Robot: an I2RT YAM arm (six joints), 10 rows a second.
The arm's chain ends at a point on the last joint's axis. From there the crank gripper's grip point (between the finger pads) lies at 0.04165 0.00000 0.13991 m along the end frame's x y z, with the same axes.
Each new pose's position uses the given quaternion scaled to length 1; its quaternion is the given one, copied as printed.
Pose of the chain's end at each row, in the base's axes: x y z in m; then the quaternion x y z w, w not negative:
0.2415 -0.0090 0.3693 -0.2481 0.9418 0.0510 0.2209
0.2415 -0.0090 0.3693 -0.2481 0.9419 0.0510 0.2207
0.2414 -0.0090 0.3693 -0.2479 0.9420 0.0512 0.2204
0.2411 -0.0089 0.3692 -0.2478 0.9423 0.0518 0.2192
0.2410 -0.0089 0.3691 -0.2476 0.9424 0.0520 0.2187
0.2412 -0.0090 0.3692 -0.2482 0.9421 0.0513 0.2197
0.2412 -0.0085 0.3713 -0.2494 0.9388 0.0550 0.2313
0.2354 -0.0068 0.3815 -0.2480 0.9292 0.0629 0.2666
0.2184 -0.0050 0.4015 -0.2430 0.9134 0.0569 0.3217
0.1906 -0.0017 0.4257 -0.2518 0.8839 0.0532 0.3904
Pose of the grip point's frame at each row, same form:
0.2637 0.0013 0.2254 -0.2481 0.9418 0.0510 0.2209
0.2637 0.0012 0.2254 -0.2481 0.9419 0.0510 0.2207
0.2635 0.0013 0.2254 -0.2479 0.9420 0.0512 0.2204
0.2628 0.0015 0.2252 -0.2478 0.9423 0.0518 0.2192
0.2625 0.0015 0.2251 -0.2476 0.9424 0.0520 0.2187
0.2631 0.0012 0.2252 -0.2482 0.9421 0.0513 0.2197
0.2661 0.0036 0.2280 -0.2494 0.9388 0.0550 0.2313
0.2698 0.0103 0.2407 -0.2480 0.9292 0.0629 0.2666
0.2686 0.0145 0.2658 -0.2430 0.9134 0.0569 0.3217
0.2597 0.0222 0.2994 -0.2518 0.8839 0.0532 0.3904

